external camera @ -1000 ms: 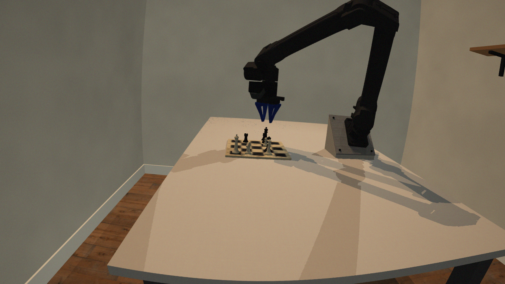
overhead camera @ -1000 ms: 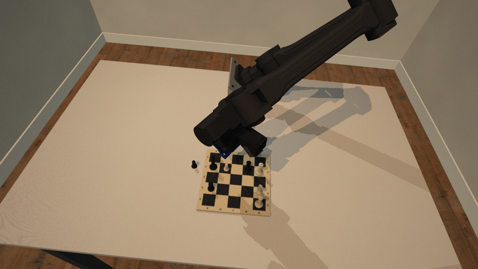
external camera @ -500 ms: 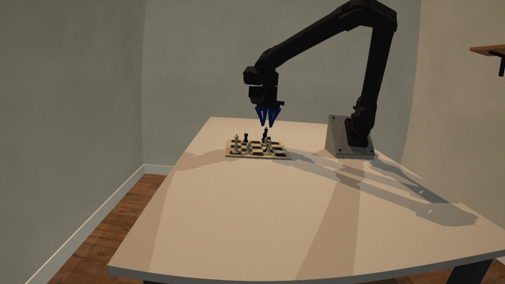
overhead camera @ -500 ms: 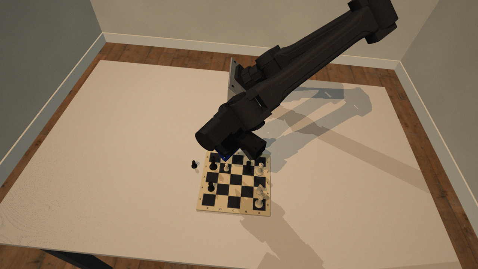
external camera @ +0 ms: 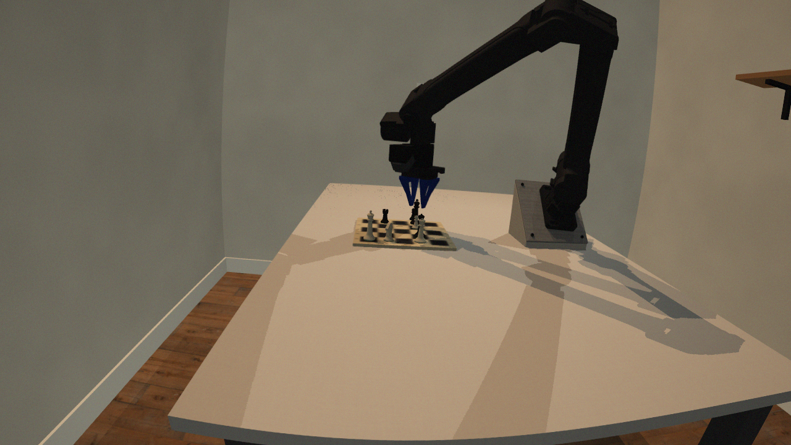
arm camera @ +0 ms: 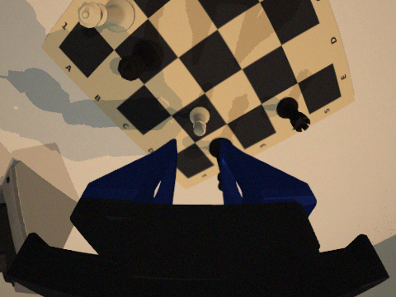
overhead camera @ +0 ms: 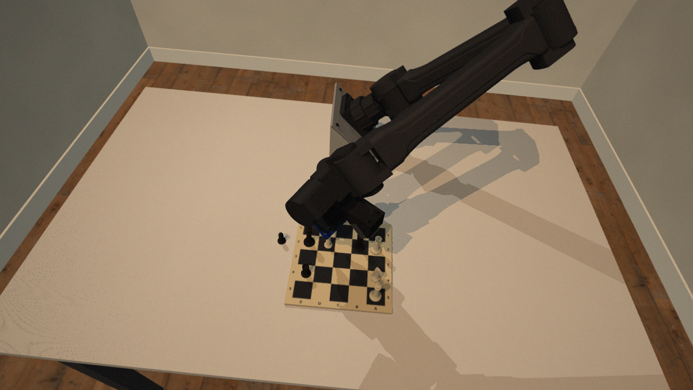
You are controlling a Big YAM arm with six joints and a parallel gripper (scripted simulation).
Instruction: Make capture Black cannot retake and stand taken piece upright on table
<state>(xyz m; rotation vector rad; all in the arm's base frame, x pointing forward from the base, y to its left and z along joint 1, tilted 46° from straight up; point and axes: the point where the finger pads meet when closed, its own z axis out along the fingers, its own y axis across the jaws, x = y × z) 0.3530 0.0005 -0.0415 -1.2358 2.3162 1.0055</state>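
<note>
The white pawn is 50 mm below my hand. The rest, counted from my hand: black pawn: 110 mm to the right, 50 mm below; chessboard: 60 mm below, 30 mm to the left, 30 mm ahead; black king: 50 mm to the right, 30 mm below.
</note>
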